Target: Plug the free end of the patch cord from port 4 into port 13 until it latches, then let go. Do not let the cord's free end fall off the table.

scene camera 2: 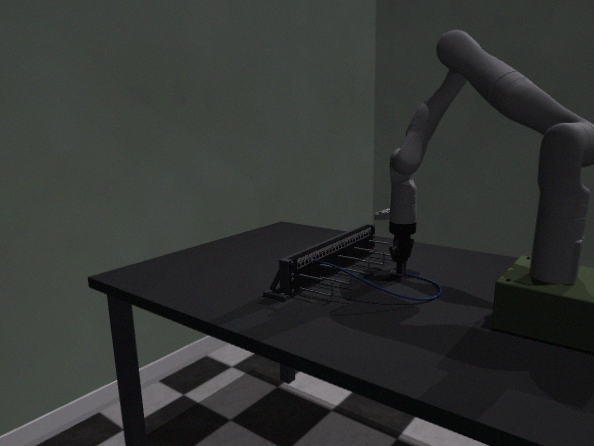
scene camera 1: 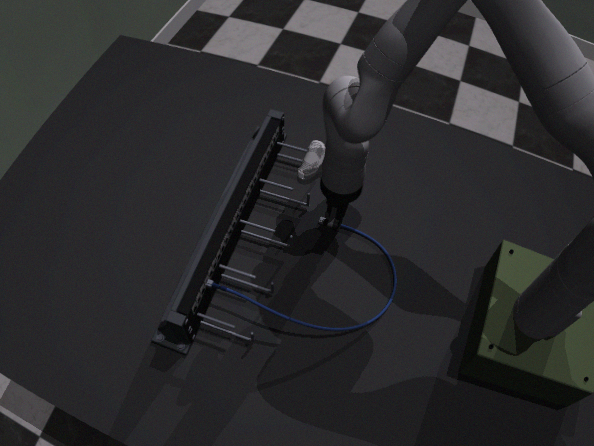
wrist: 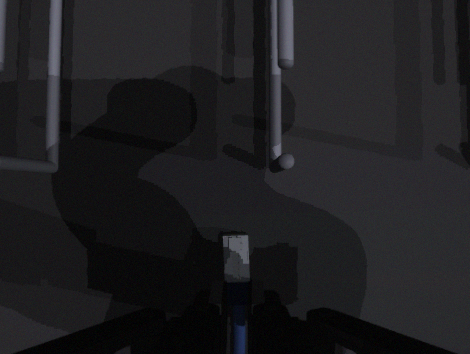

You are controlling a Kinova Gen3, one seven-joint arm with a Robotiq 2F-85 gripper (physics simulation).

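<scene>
The blue patch cord runs in a wide loop from a plug seated low on the near part of the black patch panel. Its free end is a pale, clear plug with a dark boot. My gripper is shut on this free end, behind the plug. The plug points toward the panel's port side, well apart from it and low over the table. Port numbers are too small to read, and the ports do not show in the wrist view.
Thin grey bars stick out from the panel's port side, several with upturned or crosswise ends, between the plug and the panel. A green base block carries the arm at the right. The table edge runs along the front.
</scene>
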